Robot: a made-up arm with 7 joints.
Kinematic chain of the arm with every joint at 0, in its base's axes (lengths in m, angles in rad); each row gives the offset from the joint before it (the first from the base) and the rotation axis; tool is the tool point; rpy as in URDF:
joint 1: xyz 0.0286 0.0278 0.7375 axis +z
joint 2: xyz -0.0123 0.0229 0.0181 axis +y
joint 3: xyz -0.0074 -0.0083 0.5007 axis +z
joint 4: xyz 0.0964 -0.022 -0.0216 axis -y
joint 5: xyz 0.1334 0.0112 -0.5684 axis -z
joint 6: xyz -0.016 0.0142 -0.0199 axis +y
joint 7: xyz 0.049 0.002 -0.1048 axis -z
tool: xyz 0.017 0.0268 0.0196 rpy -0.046 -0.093 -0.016
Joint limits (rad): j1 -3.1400..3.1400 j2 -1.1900..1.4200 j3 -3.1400..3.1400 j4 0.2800..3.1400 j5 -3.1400..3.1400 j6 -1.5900..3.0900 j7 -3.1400..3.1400
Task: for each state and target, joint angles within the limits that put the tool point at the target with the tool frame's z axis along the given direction. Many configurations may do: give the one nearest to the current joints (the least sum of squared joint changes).
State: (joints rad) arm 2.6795 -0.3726 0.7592 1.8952 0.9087 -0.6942 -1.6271
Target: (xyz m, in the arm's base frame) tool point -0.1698 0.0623 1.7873 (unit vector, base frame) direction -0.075 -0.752 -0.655
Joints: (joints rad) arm 2.6235 -0.4379 0.1903 1.8935 1.3068 -0.9498 -1.5775
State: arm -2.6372 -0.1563 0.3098 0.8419 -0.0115 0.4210 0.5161
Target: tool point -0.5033 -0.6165 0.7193 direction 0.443 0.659 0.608
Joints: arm -2.7585 0.5380 0.4651 1.0933 -0.3004 -0.2141 0.4030
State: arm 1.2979 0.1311 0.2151 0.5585 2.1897 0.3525 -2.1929
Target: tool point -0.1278 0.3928 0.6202 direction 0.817 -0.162 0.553
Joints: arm 1.7529 0.0402 0.0517 0.2800 1.7368 0.8291 -2.7734
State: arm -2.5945 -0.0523 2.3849 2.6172 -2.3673 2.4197 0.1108
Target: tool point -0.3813 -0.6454 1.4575 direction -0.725 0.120 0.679
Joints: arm -2.3177 0.9144 3.0939 2.9828 -1.6859 2.5245 0.2538
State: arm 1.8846 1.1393 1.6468 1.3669 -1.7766 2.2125 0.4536
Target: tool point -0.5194 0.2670 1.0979 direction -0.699 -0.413 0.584
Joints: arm 1.3593 1.0066 2.0610 1.1581 -0.9287 2.7332 0.2921
